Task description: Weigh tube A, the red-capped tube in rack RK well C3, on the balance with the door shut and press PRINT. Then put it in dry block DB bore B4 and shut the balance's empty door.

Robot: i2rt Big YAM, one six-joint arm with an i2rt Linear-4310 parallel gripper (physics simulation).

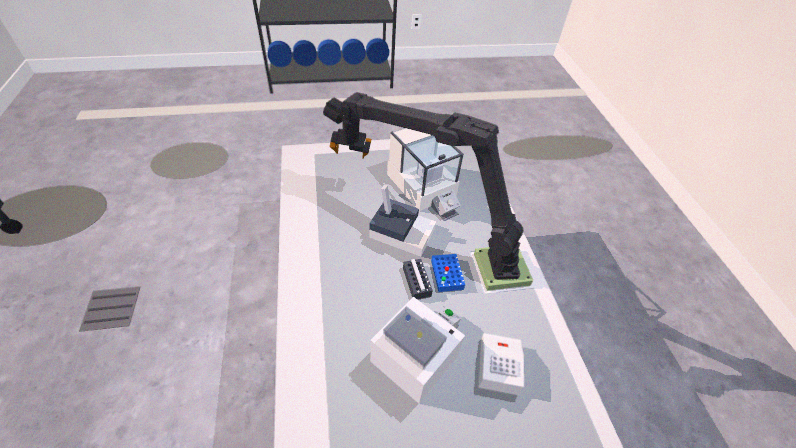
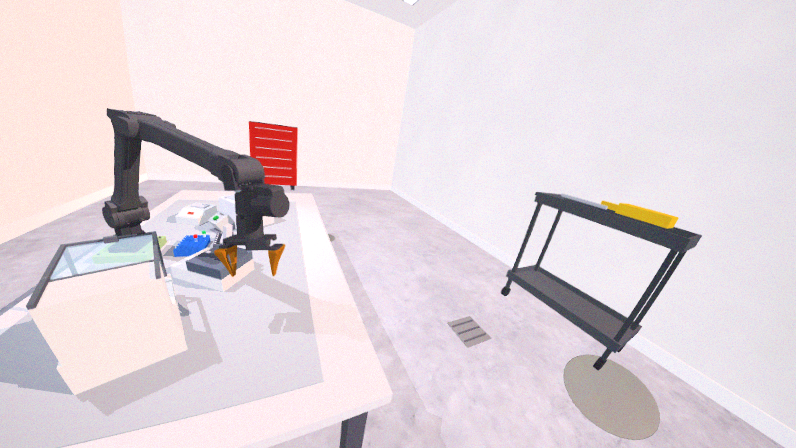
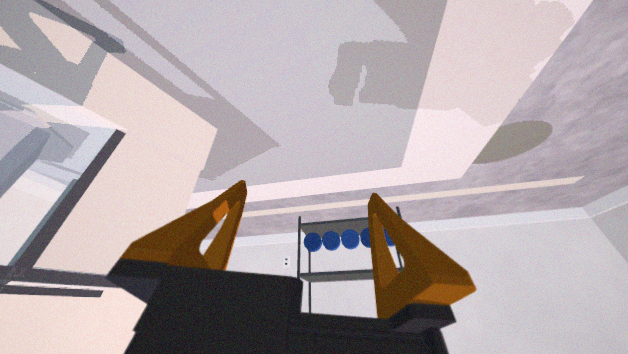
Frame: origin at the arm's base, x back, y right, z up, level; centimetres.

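Seen in the pictures: gripper, fingertip midpoint: (image 1: pixel 350 155) (image 2: pixel 254 275) (image 3: pixel 308 192); arm's base, link origin: (image 1: pixel 503 264).
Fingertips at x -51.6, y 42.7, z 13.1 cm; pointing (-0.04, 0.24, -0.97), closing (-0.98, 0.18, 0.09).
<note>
Pixels of each thing's top centre, then the offset from my fingertips to it.
- balance, top centre: (image 2: pixel 107 246) (image 1: pixel 433 147) dx +30.2, dy -3.8, dz +6.6 cm
- red-capped tube, top centre: (image 1: pixel 447 268) (image 2: pixel 195 235) dx +31.4, dy -45.6, dz -10.2 cm
- blue rack, top centre: (image 1: pixel 448 269) (image 2: pixel 192 241) dx +32.3, dy -44.5, dz -12.7 cm
- green-capped tube, top centre: (image 1: pixel 443 278) (image 2: pixel 203 231) dx +29.8, dy -49.5, dz -10.2 cm
- small control unit, top centre: (image 1: pixel 451 200) dx +36.9, dy -16.4, dz -8.2 cm
- black rack, top centre: (image 1: pixel 418 273) (image 2: pixel 223 235) dx +21.7, dy -47.0, dz -10.9 cm
- large white box, top centre: (image 1: pixel 430 316) (image 2: pixel 237 189) dx +21.4, dy -70.7, dz +3.3 cm
- keypad device, top centre: (image 1: pixel 504 355) (image 2: pixel 196 206) dx +42.8, dy -77.0, dz -8.7 cm
- thin white post, top centre: (image 1: pixel 387 187) (image 2: pixel 224 224) dx +12.4, dy -22.6, dz +4.3 cm
My gripper (image 1: pixel 349 151) (image 2: pixel 254 274) (image 3: pixel 308 192) is open and empty, raised above the table beside the balance (image 1: pixel 396 158) (image 2: pixel 111 328) (image 3: pixel 160 135). The balance has a glass chamber with dark edges; I cannot tell how its door stands. A red-capped tube (image 1: pixel 446 268) (image 2: pixel 195 236) is upright in the blue rack (image 1: pixel 456 282) (image 2: pixel 186 245), near a green-capped tube (image 1: pixel 443 278) (image 2: pixel 203 232); its well label is not readable. A dark block (image 1: pixel 389 223) (image 2: pixel 206 268) sits on a white base near the balance; no labels or bores are readable.
A small control unit (image 1: pixel 446 204) stands before the balance. A black rack (image 1: pixel 417 277) is beside the blue rack. A large white box (image 1: pixel 389 358) and a keypad device (image 1: pixel 503 364) stand farther along the table. A thin white post (image 1: pixel 386 199) rises by the dark block.
</note>
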